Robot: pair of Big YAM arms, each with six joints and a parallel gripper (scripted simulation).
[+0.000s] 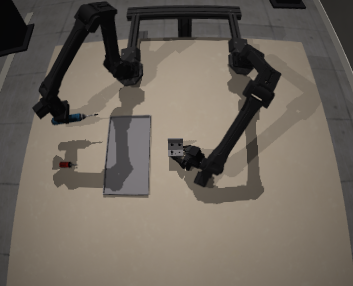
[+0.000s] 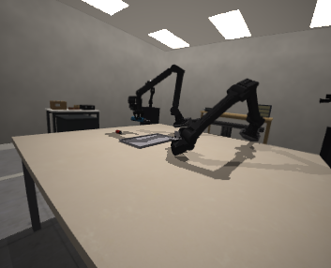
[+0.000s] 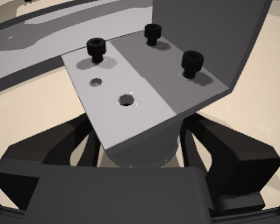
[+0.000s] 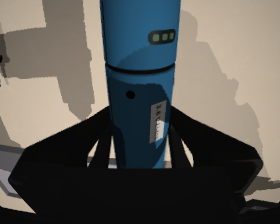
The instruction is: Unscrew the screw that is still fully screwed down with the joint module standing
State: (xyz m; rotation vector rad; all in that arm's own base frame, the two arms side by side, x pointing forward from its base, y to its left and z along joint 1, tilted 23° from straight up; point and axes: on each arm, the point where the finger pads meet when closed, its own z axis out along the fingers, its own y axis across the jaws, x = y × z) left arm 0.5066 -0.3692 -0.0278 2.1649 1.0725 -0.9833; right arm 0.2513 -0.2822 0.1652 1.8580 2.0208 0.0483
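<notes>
Now: the joint module 10 mm above my left hand. Also, from my left hand: grey bracket: 50 mm above; then flat grey tray: 240 mm to the right, 30 mm behind, 20 mm below; then red-handled tool: 550 mm to the right, 10 mm below.
</notes>
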